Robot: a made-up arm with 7 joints.
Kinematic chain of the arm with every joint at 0, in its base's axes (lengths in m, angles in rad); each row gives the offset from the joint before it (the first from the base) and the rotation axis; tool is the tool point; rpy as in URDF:
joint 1: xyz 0 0 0.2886 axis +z
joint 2: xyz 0 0 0 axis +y
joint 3: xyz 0 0 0.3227 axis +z
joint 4: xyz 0.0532 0 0 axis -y
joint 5: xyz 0.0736 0 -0.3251 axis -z
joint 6: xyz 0 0 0 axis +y
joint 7: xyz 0.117 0 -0.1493 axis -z
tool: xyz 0 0 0 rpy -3.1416 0 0
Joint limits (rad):
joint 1: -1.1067..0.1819
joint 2: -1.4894..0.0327
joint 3: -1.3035..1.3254
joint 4: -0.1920..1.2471
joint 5: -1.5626..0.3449
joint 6: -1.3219..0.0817
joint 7: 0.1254..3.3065
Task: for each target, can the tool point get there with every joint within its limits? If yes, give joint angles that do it. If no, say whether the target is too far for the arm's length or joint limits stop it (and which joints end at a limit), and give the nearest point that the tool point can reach.
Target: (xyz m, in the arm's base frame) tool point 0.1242 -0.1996 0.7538
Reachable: yes | joints -0.5202 -0.7993 -0.5287 0.8544 -1.0216 -0.4434 1.8527
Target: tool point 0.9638 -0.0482 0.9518
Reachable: no: too far | nearest point 0.5504 -0.0275 0.6713 | short by 0.500 m
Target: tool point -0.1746 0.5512 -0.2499
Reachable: no: joint limits stop it (at a limit: joint 2, joint 3, joint 4, joint 5) | nearest point -0.1516 0.4785 0.2189 | short by 0.475 m
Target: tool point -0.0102 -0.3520 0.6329
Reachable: yes | joints -0.3315 -0.6879 -1.1021 0.6670 -0.6551 -0.8630 1.2401
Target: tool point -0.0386 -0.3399 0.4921
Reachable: yes | joints -0.6564 -0.7836 -0.8774 0.2624 -0.1090 -0.6002 1.2179
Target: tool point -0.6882 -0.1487 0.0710
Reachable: no: joint limits stop it (at a limit: joint 2, joint 3, joint 4, joint 5) | nearest point -0.5967 -0.1289 0.3711 | short by 0.314 m
